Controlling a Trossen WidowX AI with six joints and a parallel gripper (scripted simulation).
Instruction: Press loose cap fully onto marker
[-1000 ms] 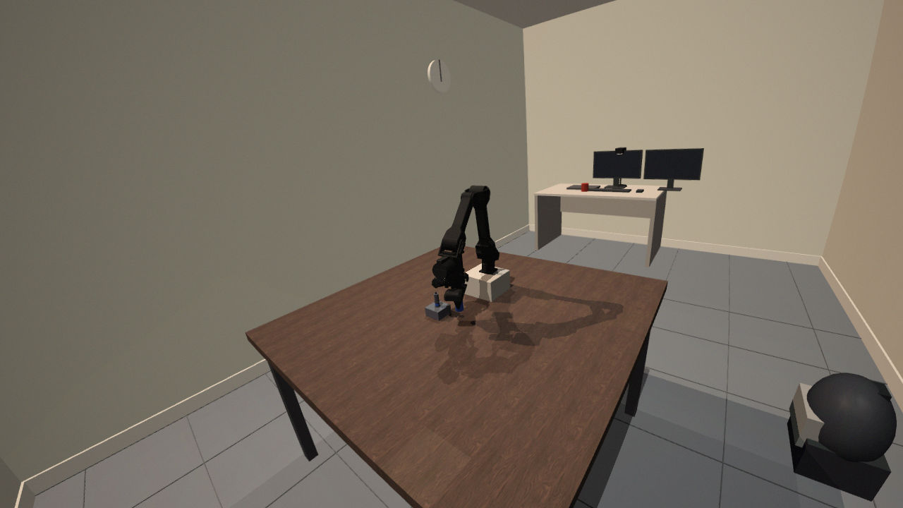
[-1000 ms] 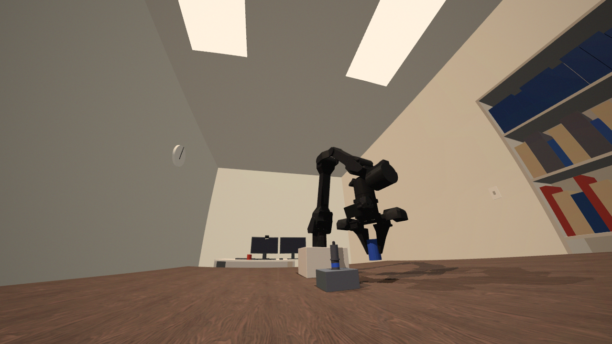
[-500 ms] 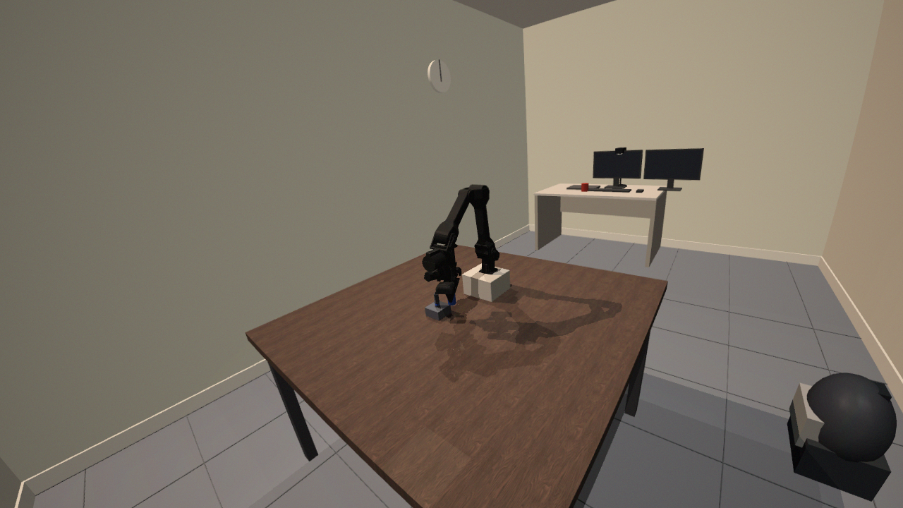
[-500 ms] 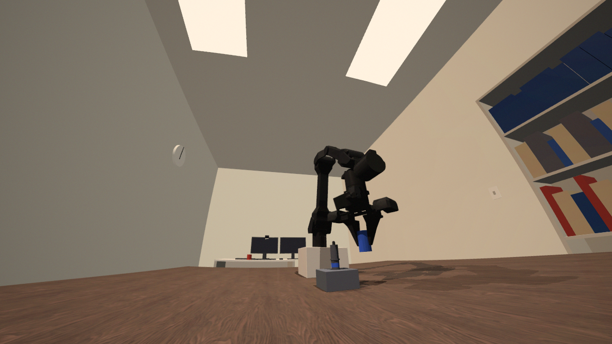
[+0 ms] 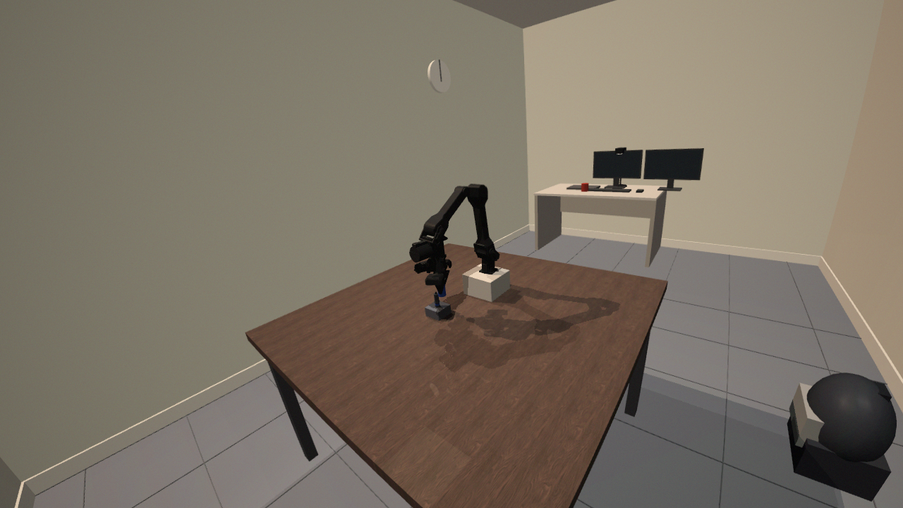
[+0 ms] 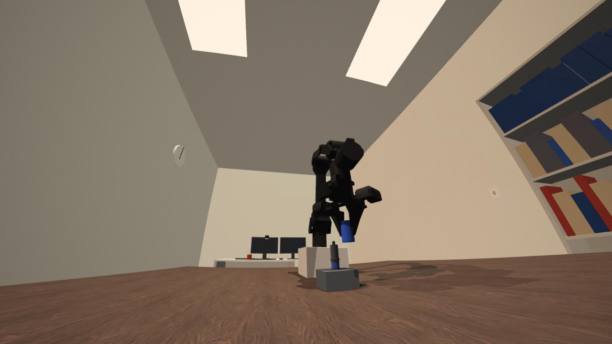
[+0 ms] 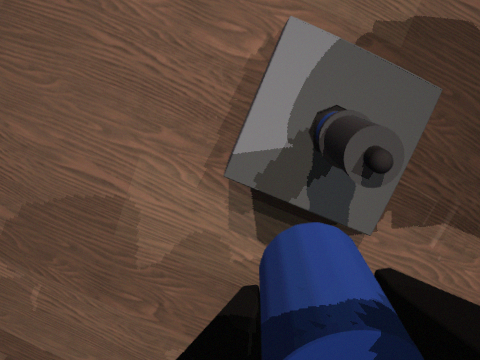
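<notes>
Now: gripper tip 90 mm above the holder block, 40 mm to the left of it and 10 mm past it. From my gripper tip the other things lie so: blue cap 10 mm above.
</notes>
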